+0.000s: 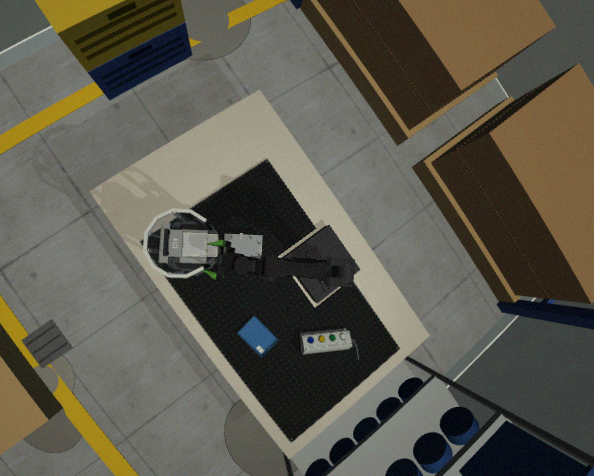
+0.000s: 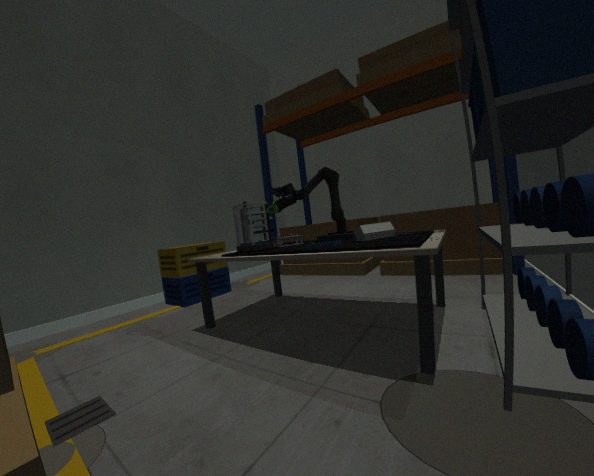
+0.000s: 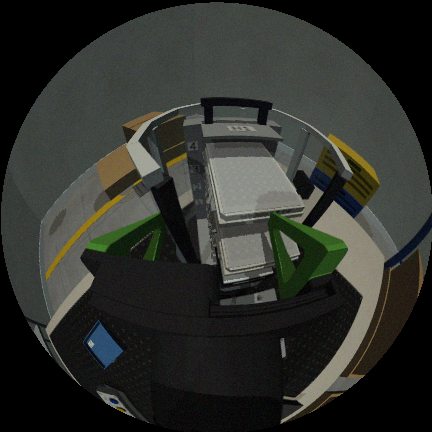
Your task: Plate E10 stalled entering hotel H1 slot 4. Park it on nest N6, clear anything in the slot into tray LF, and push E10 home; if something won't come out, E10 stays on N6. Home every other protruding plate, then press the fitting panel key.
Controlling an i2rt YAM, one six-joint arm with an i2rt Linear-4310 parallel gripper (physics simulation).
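Places are measured from the arm's base along level axes (x ahead, y left, z up), in millimetres.
Where they show: gripper, fingertip midpoint: [image 1: 204, 256] [image 2: 265, 212] [image 3: 216, 217]; arm's base at its link origin: [image 2: 342, 233].
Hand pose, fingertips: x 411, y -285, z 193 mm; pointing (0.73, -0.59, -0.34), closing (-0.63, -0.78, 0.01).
Things, the pixels of their centre, and the offset from my fingertips. "*": a spot on its surface instead.
- Hotel H1 at the middle of its body: [image 3: 237, 200] [image 1: 186, 244] [image 2: 253, 226] dx +44, dy -80, dz -76 mm
- second pale plate at the middle of its body: [image 3: 250, 215] [image 1: 200, 244] dx -4, dy -49, dz -37 mm
- grey nest block at the middle of its body: [image 3: 248, 332] [image 1: 243, 248] [image 2: 288, 239] dx -144, dy +35, dz -192 mm
- blue tray at the middle of its body: [image 3: 101, 346] [image 1: 257, 336] [image 2: 324, 244] dx -17, dy +407, dz -222 mm
- key panel at the middle of its body: [image 1: 326, 342] [image 2: 374, 231] dx -267, dy +583, dz -188 mm
- black handle at a spot on its surface: [image 3: 236, 103] * dx +78, dy -94, dz +71 mm
Hotel H1 [image 1: 175, 243] [image 2: 245, 225] [image 3: 240, 129] stands at the table's left end, slot numbers on its side. A pale plate [image 1: 197, 244] [image 3: 250, 185] sticks out of its top level, beside number 4. A second pale plate [image 3: 250, 252] protrudes lower, with more plate edges beneath. My gripper [image 1: 214, 259] [image 2: 272, 207] [image 3: 216, 217] is open and empty, in front of the hotel and offset to one side of the plates. A grey nest block [image 1: 243, 244] [image 3: 247, 298] lies before the hotel; its label is unreadable. A blue tray [image 1: 257, 335] [image 3: 103, 345] and the key panel [image 1: 326, 341] [image 3: 115, 400] lie on the mat.
A white guard ring [image 1: 146, 235] [image 3: 145, 162] surrounds the hotel, its gap facing the arm. Dark posts [image 3: 174, 217] flank the gap, close to my fingers. A black handle [image 3: 236, 103] tops the hotel. The arm's base plate [image 1: 320, 245] sits at the mat's far edge.
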